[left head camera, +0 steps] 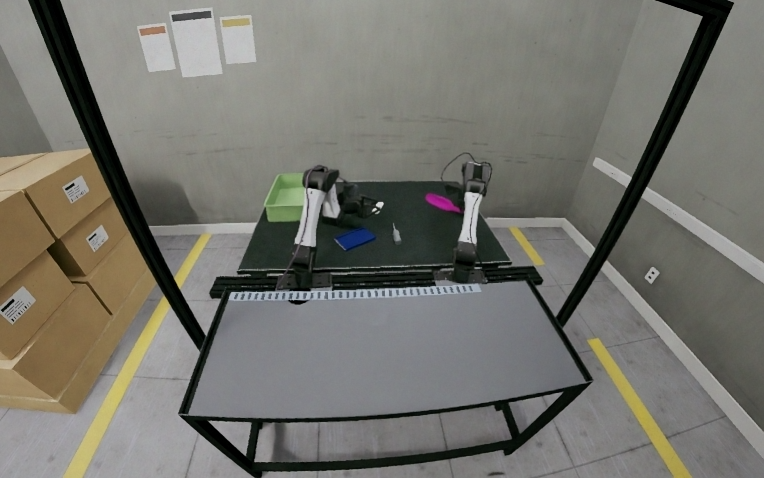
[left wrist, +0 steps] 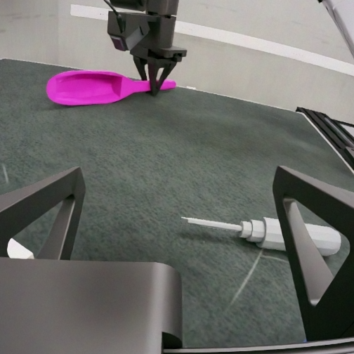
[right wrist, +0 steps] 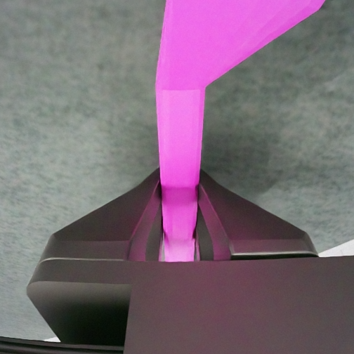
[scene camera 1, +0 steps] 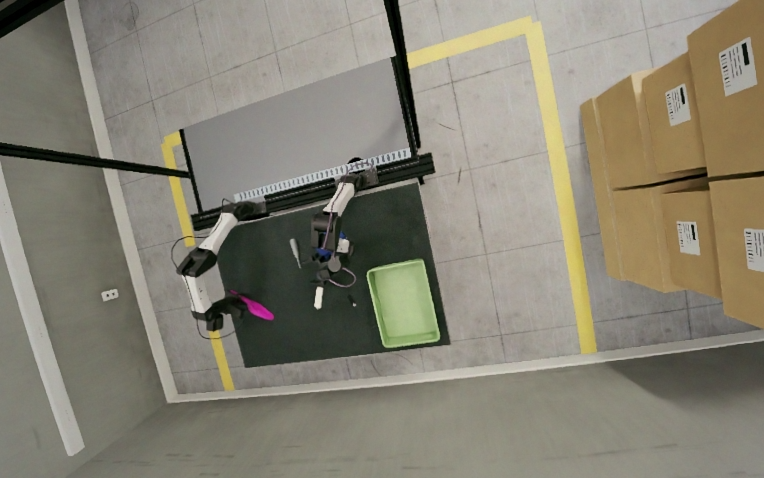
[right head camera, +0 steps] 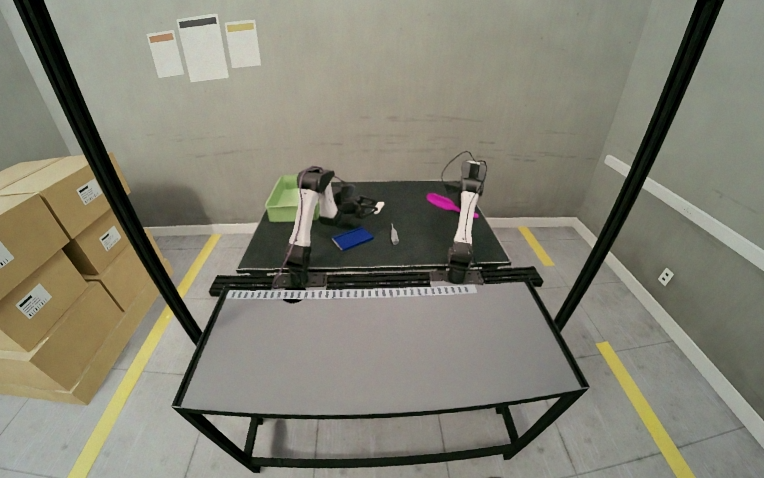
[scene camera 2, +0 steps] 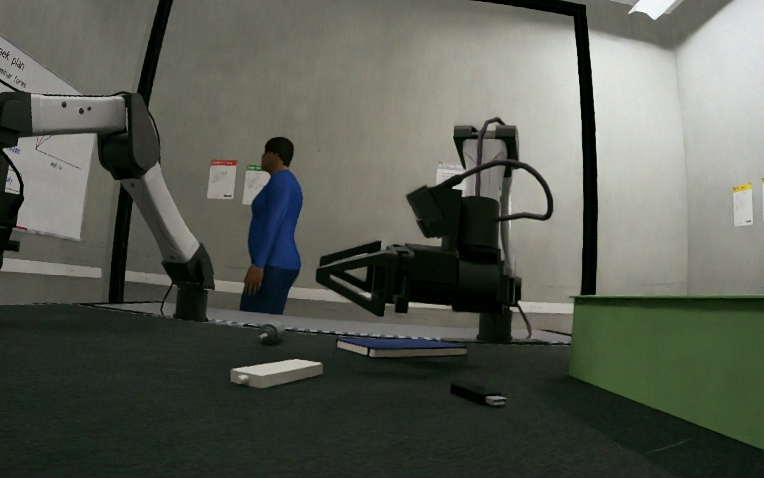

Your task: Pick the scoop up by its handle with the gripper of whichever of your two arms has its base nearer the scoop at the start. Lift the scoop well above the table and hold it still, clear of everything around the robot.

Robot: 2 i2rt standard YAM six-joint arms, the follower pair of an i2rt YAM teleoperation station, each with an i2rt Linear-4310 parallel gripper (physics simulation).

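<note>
The magenta scoop rests on the dark mat near its edge, its bowl toward the mat's middle. My right gripper is shut on the scoop's handle, with a fingertip on each side; the handle's end sticks out past the fingers in the left wrist view. My left gripper is open with nothing between its fingers and hangs above the mat. Parts of the scoop are hidden behind the right arm in the head views.
On the dark mat lie a grey screwdriver-like tool, a blue book, a white stick-like block and a black USB stick. A green bin stands beyond the left arm. A person stands in the background.
</note>
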